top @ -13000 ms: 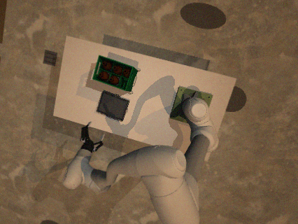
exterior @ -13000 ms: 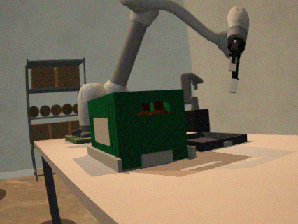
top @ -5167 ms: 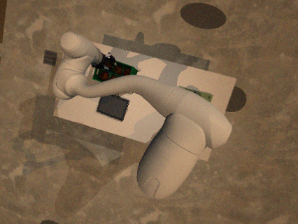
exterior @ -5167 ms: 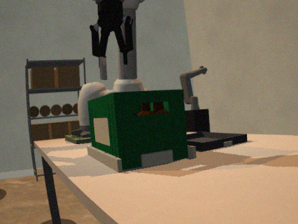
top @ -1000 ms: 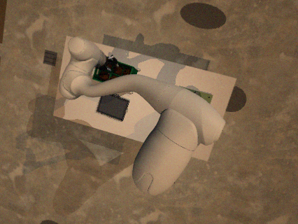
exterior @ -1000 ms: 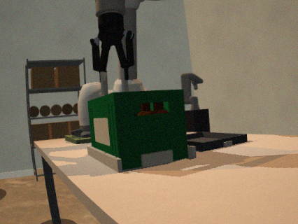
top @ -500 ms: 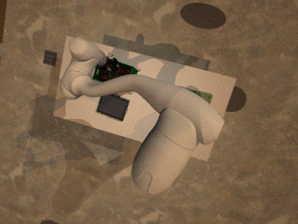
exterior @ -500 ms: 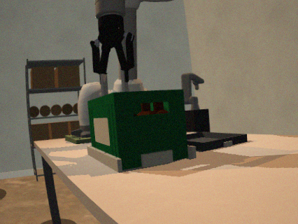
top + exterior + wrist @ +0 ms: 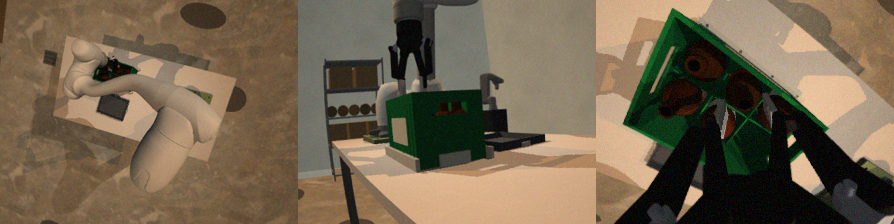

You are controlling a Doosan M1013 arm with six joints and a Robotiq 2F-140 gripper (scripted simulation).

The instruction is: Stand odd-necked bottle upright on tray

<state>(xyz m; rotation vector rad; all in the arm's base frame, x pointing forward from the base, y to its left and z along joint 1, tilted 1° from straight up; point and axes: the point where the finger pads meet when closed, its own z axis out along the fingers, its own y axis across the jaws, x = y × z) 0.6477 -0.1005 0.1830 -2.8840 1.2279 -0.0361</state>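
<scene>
The brown bottle is 100 mm below my hand. The rest, counted from my hand: green crate: 110 mm below, 40 mm to the left; dark tray: 310 mm to the left, 180 mm below, 20 mm behind.
</scene>
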